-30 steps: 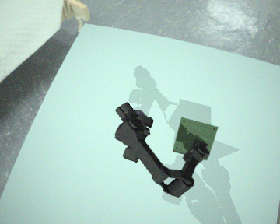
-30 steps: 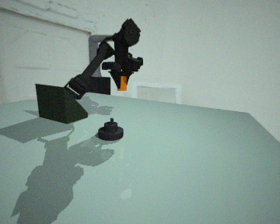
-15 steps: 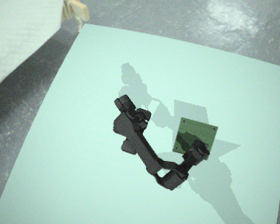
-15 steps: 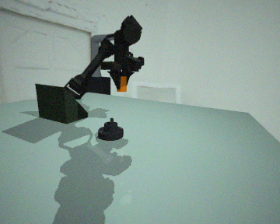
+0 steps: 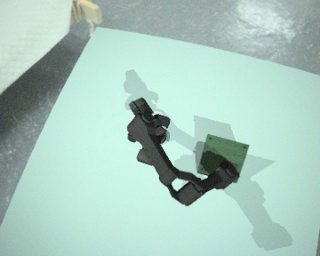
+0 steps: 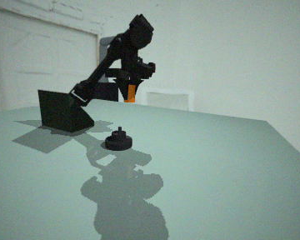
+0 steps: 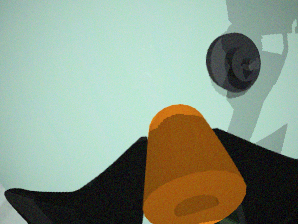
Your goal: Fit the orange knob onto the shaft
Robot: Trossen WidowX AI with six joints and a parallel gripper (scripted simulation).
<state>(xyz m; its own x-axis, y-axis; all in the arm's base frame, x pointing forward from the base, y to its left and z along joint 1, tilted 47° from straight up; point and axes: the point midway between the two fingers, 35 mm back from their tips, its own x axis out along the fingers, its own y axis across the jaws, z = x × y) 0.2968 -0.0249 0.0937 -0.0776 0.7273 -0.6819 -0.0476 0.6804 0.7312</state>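
The dark pedestal is 40 mm ahead of my gripper tip, 100 mm to the right of it and 100 mm below it. From my gripper tip the other things lie so: orange knob: 20 mm above.
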